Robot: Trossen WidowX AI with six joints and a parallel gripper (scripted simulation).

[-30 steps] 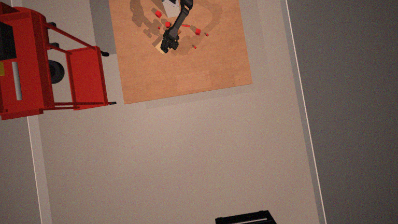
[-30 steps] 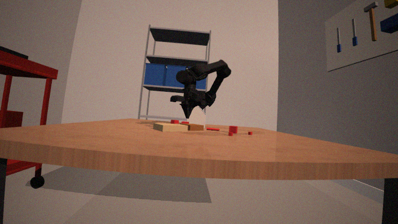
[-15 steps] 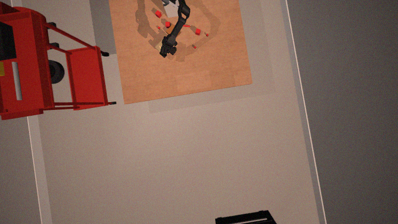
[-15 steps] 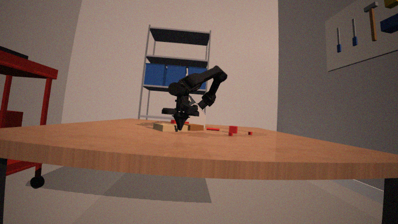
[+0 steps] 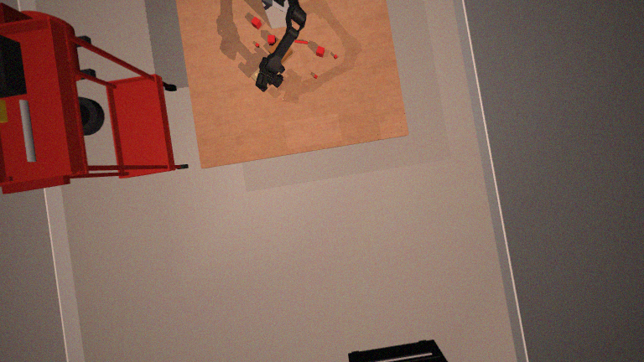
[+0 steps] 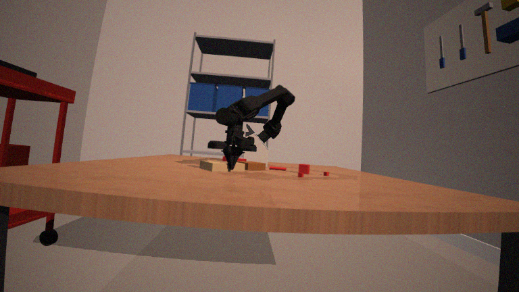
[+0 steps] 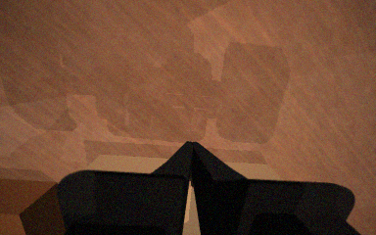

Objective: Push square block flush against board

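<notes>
The pale board lies 5 cm to the right of my gripper tip, 5 cm behind it and 1 cm above it. Round my gripper tip: square block 19 cm behind, 5 cm to the left, 1 cm above; then red rod 25 cm behind, 18 cm to the left.
</notes>
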